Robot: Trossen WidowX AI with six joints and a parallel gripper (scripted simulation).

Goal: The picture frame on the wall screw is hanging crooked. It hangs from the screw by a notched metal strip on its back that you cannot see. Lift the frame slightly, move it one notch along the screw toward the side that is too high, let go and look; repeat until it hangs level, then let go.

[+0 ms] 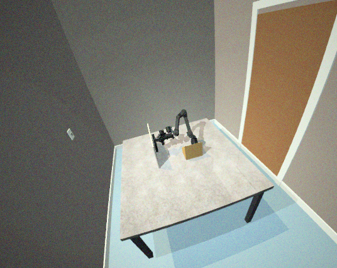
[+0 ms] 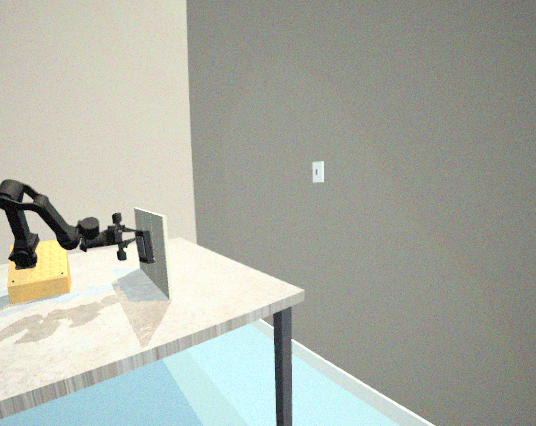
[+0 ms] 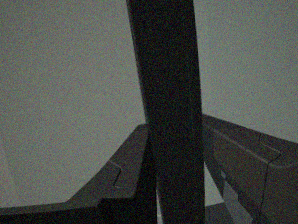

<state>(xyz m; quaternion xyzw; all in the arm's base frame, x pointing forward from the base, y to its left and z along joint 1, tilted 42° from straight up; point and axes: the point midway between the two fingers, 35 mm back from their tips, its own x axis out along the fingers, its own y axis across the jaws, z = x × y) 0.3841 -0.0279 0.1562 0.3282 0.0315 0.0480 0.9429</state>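
Right now my gripper tip is 10 mm short of the picture frame, 10 mm to the left of it and 50 mm above it. Round my gripper tip: wall panel (20 mm ahead, 60 mm below).
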